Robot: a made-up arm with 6 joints.
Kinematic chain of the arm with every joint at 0, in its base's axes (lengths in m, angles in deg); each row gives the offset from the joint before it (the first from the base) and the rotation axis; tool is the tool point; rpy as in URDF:
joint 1: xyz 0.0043 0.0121 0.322 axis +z
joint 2: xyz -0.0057 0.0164 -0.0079 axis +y
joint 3: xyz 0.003 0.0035 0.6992 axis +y
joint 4: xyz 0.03 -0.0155 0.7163 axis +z
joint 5: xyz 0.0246 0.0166 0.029 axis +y
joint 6: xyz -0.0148 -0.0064 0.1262 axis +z
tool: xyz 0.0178 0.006 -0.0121 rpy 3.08 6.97 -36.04
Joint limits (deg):
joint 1: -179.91..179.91
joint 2: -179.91..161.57
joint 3: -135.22..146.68
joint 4: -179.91..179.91
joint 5: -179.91..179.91
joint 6: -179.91..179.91
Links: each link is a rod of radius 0.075 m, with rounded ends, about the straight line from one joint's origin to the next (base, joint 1, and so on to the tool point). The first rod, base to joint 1, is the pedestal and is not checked.
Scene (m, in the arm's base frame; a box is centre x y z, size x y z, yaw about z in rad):
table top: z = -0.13
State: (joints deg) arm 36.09 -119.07 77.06 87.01 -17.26 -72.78
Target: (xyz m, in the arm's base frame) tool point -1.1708 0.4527 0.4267
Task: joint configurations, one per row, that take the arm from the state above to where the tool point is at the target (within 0.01 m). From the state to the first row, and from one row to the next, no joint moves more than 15 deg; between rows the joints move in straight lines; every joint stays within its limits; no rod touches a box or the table.
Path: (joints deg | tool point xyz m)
1: 30.12 -112.03 62.53 85.57 -21.13 -73.10 | -1.0946 -0.6440 0.6323
2: 24.15 -104.99 48.01 84.12 -25.00 -73.42 | -1.2404 -0.5714 0.6248
3: 18.19 -97.94 33.48 82.68 -28.86 -73.73 | -1.3603 -0.4679 0.6119
4: 12.22 -90.90 18.95 81.23 -32.73 -74.05 | -1.4478 -0.3397 0.5937
5: 6.25 -83.86 4.43 79.79 -36.60 -74.37 | -1.4979 -0.1953 0.5714
6: 0.28 -76.82 -10.10 78.35 -40.47 -74.69 | -1.5080 -0.0436 0.5456
7: -5.69 -69.77 -24.63 76.90 -44.34 -75.01 | -1.4775 0.1059 0.5175
8: -11.65 -62.73 -39.15 75.46 -48.21 -75.32 | -1.4083 0.2437 0.4877
9: -17.62 -55.69 -53.68 74.01 -52.07 -75.64 | -1.3041 0.3619 0.4571
10: -23.59 -48.65 -68.21 72.57 -55.94 -75.96 | -1.1708 0.4527 0.4266

